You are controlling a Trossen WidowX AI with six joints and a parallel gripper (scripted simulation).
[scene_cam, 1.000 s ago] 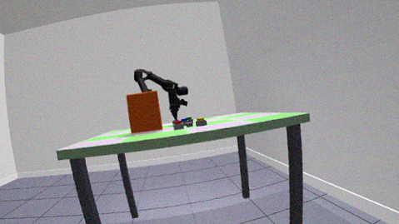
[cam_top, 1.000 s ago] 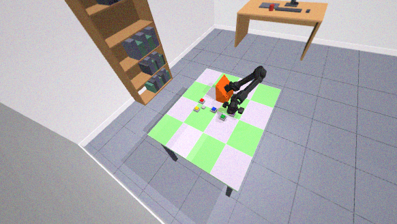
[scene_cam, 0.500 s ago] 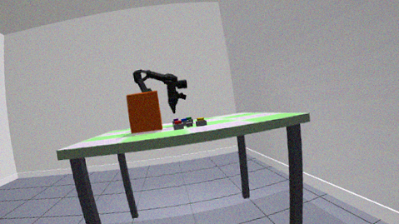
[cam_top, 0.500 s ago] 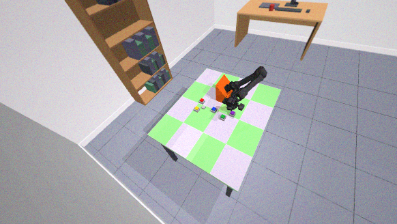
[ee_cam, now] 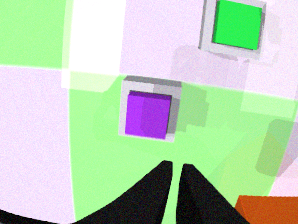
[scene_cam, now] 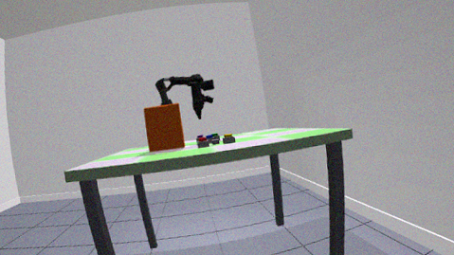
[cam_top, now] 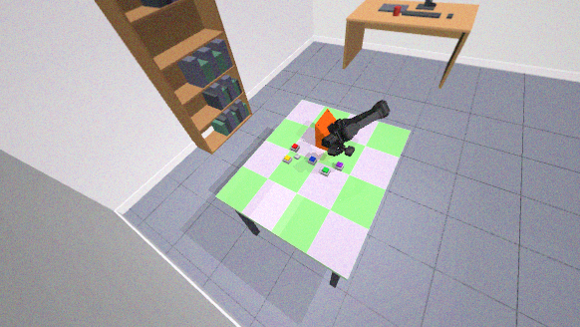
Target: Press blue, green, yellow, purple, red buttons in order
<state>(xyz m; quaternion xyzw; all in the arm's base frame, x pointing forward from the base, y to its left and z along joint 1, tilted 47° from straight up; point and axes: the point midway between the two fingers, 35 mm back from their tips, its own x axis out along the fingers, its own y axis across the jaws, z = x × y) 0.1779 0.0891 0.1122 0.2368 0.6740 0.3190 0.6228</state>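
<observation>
Right now my gripper tip is 2 cm short of the red button, 32 cm to the left of it and 10 cm above it. From my gripper tip the other things lie so: purple button: 1 cm behind, 2 cm to the left, 10 cm below; blue button: 4 cm ahead, 15 cm to the right, 10 cm below; green button: 7 cm ahead, 3 cm to the right, 10 cm below.
</observation>
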